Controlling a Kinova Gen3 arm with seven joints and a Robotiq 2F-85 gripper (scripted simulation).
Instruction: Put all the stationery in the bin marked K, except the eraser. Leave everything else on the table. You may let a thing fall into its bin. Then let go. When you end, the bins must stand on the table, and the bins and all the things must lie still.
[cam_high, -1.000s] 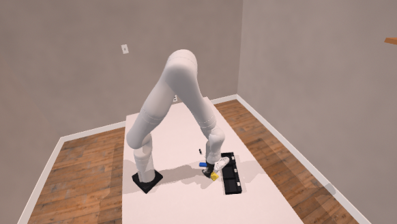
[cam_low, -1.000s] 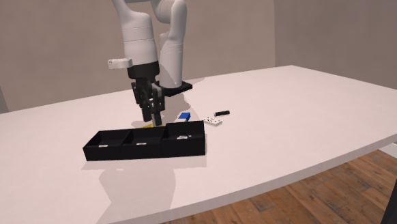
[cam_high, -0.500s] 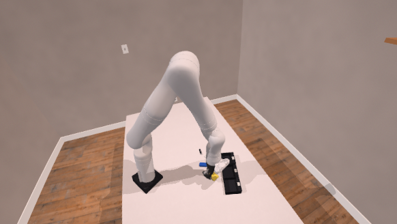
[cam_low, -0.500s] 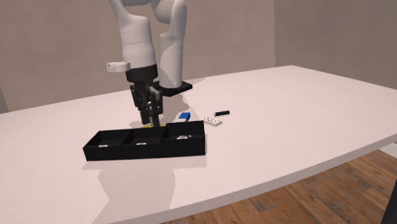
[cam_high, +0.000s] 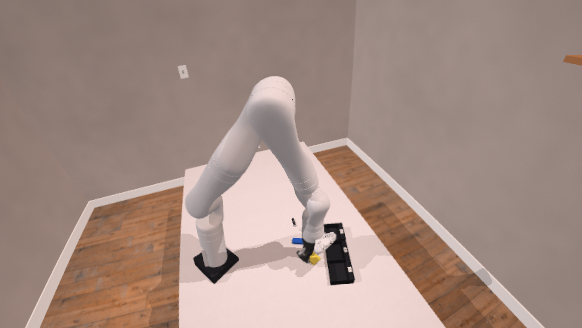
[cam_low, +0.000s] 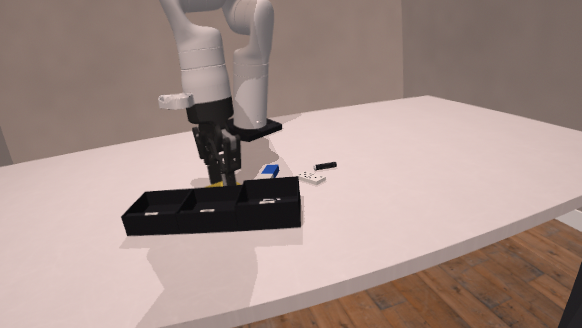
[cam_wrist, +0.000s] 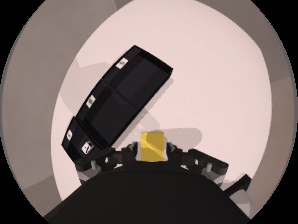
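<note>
The yellow pad is 20 mm below my hand. Also, from my hand: blue block: 80 mm to the left, 10 mm below; white domino: 150 mm to the left, 40 mm ahead, 20 mm below; white-grey thing: 120 mm ahead, 40 mm to the left, 10 mm below.
</note>
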